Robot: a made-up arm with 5 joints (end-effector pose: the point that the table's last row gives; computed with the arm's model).
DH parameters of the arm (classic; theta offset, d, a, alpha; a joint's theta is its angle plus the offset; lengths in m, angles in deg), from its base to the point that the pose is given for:
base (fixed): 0 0 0 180
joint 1: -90 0.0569 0.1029 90
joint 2: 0 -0.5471 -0.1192 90
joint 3: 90 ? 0.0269 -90
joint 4: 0 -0.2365 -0.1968 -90
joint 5: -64.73 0 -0.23 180
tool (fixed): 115.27 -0.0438 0 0
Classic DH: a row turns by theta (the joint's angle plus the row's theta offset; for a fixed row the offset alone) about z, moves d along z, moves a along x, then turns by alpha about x.
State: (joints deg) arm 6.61 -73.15 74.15 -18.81 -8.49
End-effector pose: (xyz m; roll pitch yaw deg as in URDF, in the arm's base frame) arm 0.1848 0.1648 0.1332 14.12 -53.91 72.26
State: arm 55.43 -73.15 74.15 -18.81 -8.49
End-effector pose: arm 0.2457 -0.0306 0.1332 14.12 -53.91 23.44
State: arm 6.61 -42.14 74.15 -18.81 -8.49
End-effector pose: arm 0.1947 0.2504 0.0638 7.90 -23.26 76.28
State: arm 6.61 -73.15 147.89 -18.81 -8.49
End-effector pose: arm 0.1284 -0.0041 -0.4421 -62.96 -15.32 148.02
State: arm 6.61 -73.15 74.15 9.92 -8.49
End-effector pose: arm 0.1803 0.0504 0.1997 42.73 -80.05 37.50
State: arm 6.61 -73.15 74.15 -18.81 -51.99
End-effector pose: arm 0.1440 0.0705 -0.0028 -38.36 -43.24 138.67
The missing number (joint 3, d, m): 0.1029
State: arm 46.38 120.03 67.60 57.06 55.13
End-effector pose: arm 0.5369 -0.0195 -0.4541 -65.83 12.61 -20.37
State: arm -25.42 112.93 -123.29 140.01 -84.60
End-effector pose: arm 0.6097 0.6781 0.1804 102.52 -25.10 41.12
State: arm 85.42 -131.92 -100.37 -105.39 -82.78
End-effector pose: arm 0.1694 -0.9032 -0.2174 -121.91 1.58 -74.61
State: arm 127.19 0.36 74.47 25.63 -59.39
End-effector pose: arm 0.0287 -0.2101 0.0355 -22.17 -12.48 9.15
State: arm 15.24 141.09 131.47 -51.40 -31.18
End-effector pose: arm 0.2589 0.3135 0.2359 167.25 -28.97 -163.18
